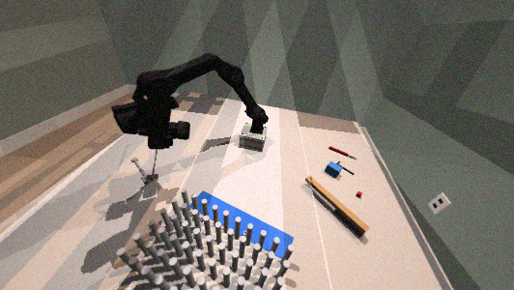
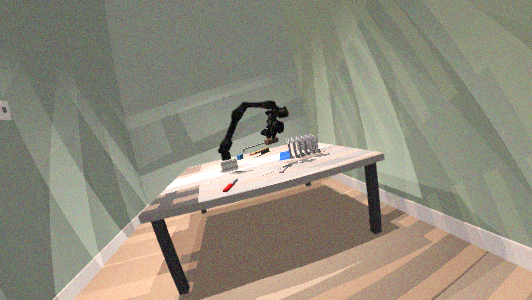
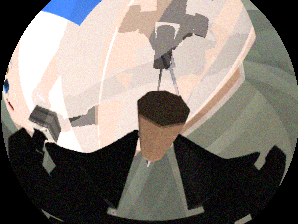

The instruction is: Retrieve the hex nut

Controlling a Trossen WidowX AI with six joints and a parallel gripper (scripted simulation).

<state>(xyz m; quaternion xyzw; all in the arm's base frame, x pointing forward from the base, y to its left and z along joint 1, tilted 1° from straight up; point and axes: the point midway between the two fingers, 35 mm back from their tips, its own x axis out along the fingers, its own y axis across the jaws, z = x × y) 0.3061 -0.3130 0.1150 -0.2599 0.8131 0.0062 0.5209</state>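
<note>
My gripper tip is now 90 mm past the hook tool, 50 mm to the left of it and 10 mm above it. From my gripper tip the other things lie so: blue taped strip (160 mm ahead, 340 mm to the left, 170 mm below); then grey wrench (30 mm ahead, 100 mm to the right, 170 mm below); then blue block (170 mm behind, 720 mm to the left, 150 mm below).
</note>
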